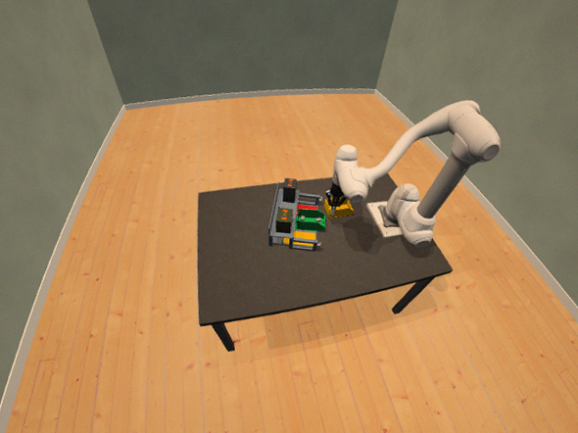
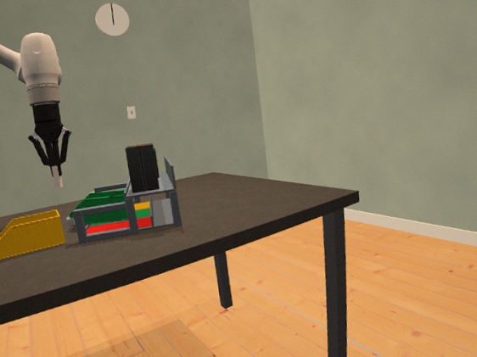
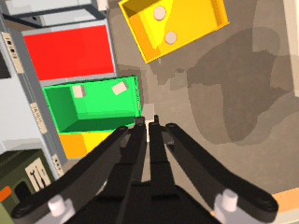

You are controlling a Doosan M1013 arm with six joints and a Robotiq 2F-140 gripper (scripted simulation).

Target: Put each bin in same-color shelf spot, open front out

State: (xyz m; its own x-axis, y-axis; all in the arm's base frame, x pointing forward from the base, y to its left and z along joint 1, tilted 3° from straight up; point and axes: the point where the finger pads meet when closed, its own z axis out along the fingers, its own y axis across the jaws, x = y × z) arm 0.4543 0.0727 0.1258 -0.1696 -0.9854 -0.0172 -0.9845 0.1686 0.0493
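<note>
The green bin lies 110 mm below my hand, 110 mm ahead of it and 20 mm to the right of it. Also, from my hand: yellow bin 140 mm to the right, 120 mm below, 80 mm behind.
</note>
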